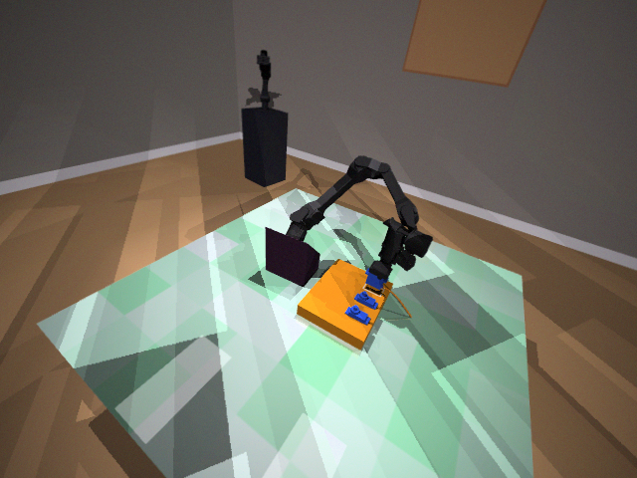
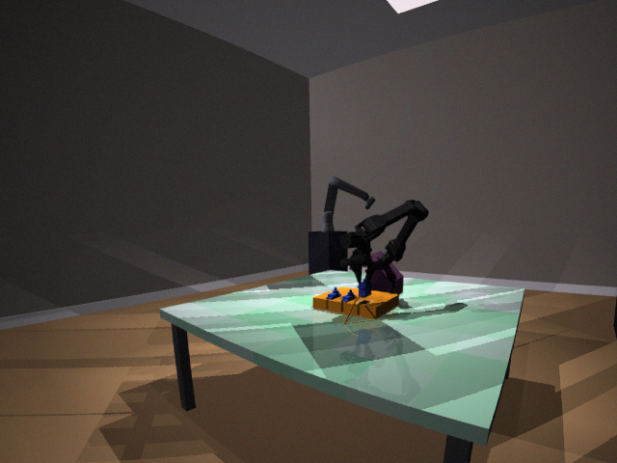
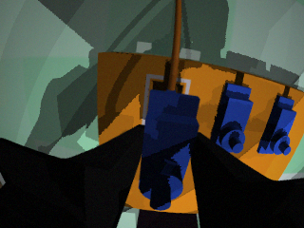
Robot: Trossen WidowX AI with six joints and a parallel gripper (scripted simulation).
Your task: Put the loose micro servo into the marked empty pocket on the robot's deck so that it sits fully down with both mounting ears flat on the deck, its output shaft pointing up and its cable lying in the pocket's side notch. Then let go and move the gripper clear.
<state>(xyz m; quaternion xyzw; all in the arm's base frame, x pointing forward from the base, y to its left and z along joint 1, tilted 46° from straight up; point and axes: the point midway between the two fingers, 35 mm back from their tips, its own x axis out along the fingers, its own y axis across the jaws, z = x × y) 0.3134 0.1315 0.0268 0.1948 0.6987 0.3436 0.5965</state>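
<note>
Right now my gripper tip is 11 cm past the orange deck, 10 cm above it and 9 cm to the left of it.
</note>
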